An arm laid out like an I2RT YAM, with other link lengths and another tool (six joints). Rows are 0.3 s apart.
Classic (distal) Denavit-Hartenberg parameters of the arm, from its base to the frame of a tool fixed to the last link. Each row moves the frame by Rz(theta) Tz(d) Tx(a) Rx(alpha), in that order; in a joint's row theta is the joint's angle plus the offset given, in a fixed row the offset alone. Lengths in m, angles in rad.
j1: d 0.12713  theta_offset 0  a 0.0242  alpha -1.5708
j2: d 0  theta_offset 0  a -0.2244  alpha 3.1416
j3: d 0  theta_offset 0.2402  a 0.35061  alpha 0
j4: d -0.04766  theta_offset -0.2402  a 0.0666  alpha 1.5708
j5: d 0.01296  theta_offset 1.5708  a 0  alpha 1.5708
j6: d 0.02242  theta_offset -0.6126  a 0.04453  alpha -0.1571
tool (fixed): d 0.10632  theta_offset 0  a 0  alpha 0
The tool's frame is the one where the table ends.
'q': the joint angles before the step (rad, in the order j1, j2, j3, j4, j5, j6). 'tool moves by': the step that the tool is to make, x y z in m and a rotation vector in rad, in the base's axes. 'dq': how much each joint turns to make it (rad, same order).
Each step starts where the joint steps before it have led.
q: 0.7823 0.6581 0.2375 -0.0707 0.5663 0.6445
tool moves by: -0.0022 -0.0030 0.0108 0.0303 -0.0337 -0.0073
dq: 0.0001 -0.0782 -0.0220 -0.0118 0.0076 0.0016
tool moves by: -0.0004 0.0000 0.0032 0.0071 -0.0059 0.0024
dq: 0.0003 -0.0164 -0.0013 -0.0058 -0.0023 -0.0001
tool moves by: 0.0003 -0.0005 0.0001 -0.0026 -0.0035 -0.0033
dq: -0.0005 0.0012 -0.0010 0.0046 0.0044 -0.0032
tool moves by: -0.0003 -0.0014 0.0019 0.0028 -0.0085 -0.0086
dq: 0.0000 -0.0108 -0.0035 0.0008 0.0095 -0.0001
